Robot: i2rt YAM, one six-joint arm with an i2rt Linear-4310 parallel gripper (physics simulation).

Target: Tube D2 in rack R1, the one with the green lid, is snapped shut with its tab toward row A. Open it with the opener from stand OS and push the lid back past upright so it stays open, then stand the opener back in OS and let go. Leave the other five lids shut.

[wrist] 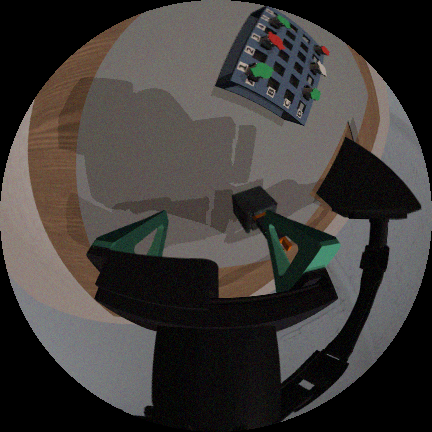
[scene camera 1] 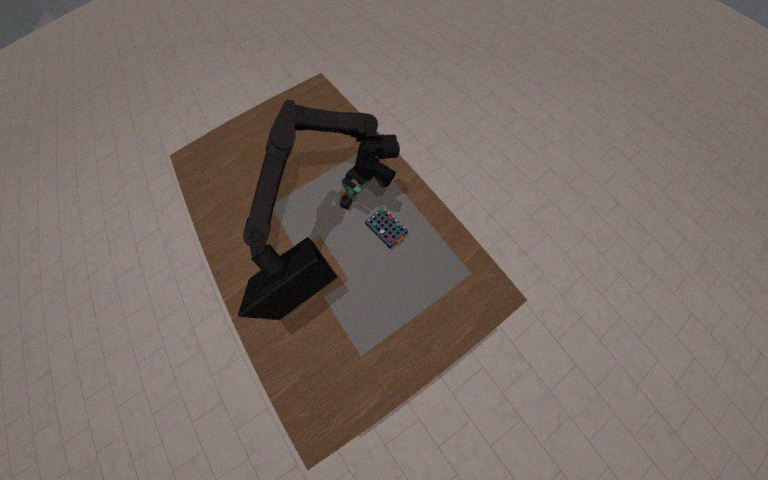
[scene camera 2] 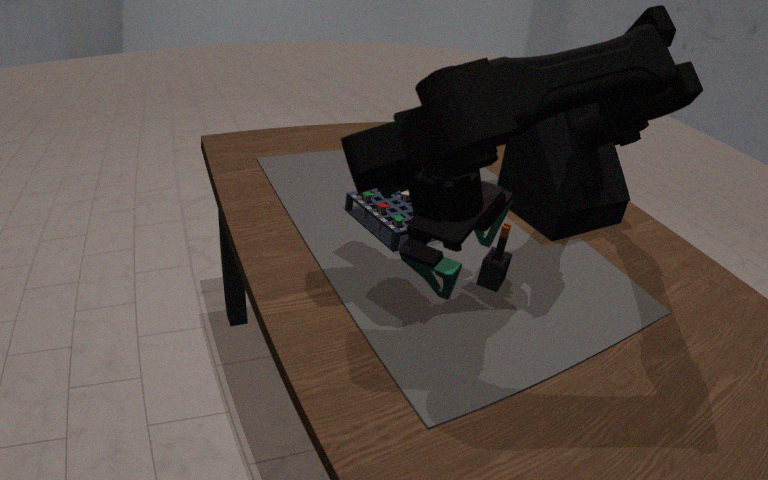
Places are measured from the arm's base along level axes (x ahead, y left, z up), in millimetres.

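Pixels of known places: gripper, fingertip midpoint: [wrist: 215, 215] [scene camera 1: 357, 190] [scene camera 2: 465, 270]; arm's base, origin of the base link: [wrist: 378, 214] [scene camera 1: 277, 271] [scene camera 2: 580, 136].
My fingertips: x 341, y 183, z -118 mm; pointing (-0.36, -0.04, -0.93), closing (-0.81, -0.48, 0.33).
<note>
Ahead of a thing's pixels: the offset from my fingertips to its top centre. "spot": to the spot under its first point. Level surfaces: height alone.
Rack R1 @[21 mm ahead, 179 mm right, 8 mm up] [scene camera 1: 372, 230] [scene camera 2: 370, 223] [wrist: 226, 75] is a dark blue grid holding tubes with coloured lids. The green lid of D2 @[14 mm back, 153 mm right, 8 mm up] [scene camera 1: 374, 224] [wrist: 315, 94] looks down on its tube; its tab is too small to read. In scene camera 2 it is hidden behind the arm. The opener @[56 mm back, 11 mm right, 51 mm up] [scene camera 1: 343, 193] [scene camera 2: 501, 245] [wrist: 285, 243], black with an orange top, stands in the small black stand OS @[56 mm back, 11 mm right, 6 mm up] [scene camera 1: 345, 203] [scene camera 2: 493, 274] [wrist: 250, 200]. My gripper [scene camera 1: 355, 189] [scene camera 2: 465, 269] [wrist: 215, 215] is open and empty above the mat, with the opener outside one finger, partly behind it in the wrist view.
The rack's other lids include a white lid @[6 mm back, 191 mm right, 8 mm up] [scene camera 1: 381, 230] [wrist: 321, 69] and a red lid @[46 mm ahead, 160 mm right, 8 mm up] [scene camera 1: 389, 216] [scene camera 2: 383, 205] [wrist: 275, 41]. An orange piece @[spot: 32 mm ahead, 244 mm right, 11 mm down] [scene camera 1: 399, 240] shows at the rack's end. The grey mat @[34 mm down] [scene camera 1: 407, 283] [scene camera 2: 538, 350] lies on the wooden table @[37 mm down] [scene camera 1: 339, 396]. The black arm base [scene camera 1: 288, 283] stands beside it.
</note>
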